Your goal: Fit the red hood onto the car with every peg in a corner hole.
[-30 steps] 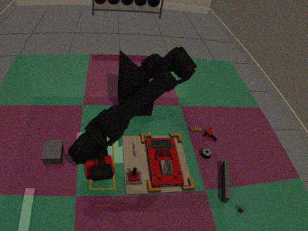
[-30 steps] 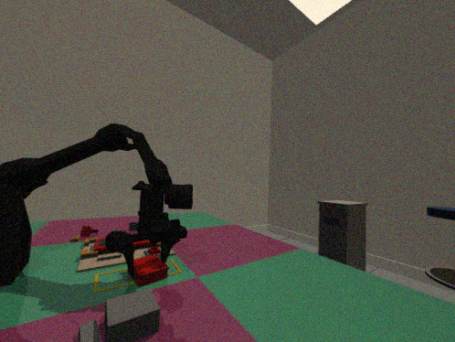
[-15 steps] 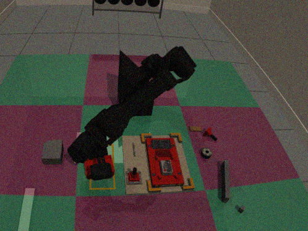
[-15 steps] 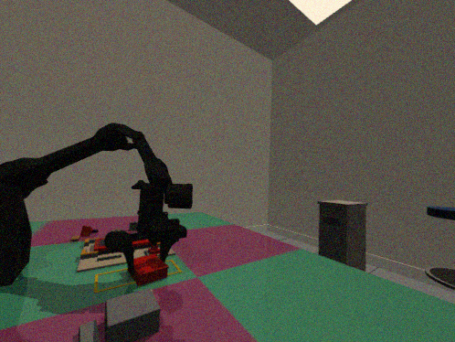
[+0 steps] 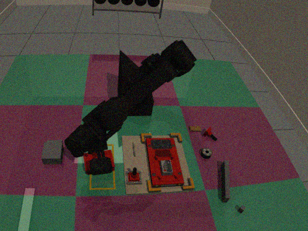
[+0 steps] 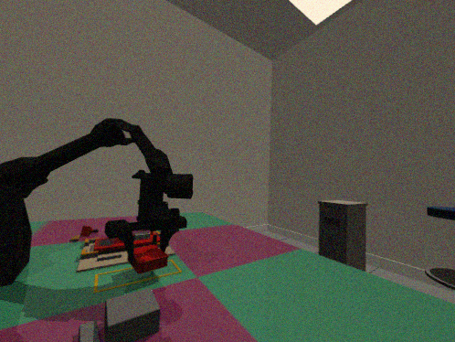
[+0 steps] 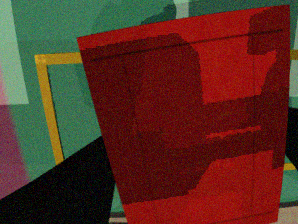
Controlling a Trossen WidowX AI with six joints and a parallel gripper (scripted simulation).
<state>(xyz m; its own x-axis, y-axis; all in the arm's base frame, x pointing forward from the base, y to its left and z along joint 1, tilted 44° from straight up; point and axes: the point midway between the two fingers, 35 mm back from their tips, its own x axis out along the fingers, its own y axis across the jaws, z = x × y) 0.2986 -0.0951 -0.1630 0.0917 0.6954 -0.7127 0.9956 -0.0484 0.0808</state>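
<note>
Now: gripper tip 5 cm short of the grey engine block, 23 cm to the right of it and 1 cm above it. The rest, counted from my gripper tip: wheel: 40 cm to the left, 3 cm below; then tan jig: 1 cm ahead, 21 cm to the left, 3 cm below; then red hood: 1 cm above.
</note>
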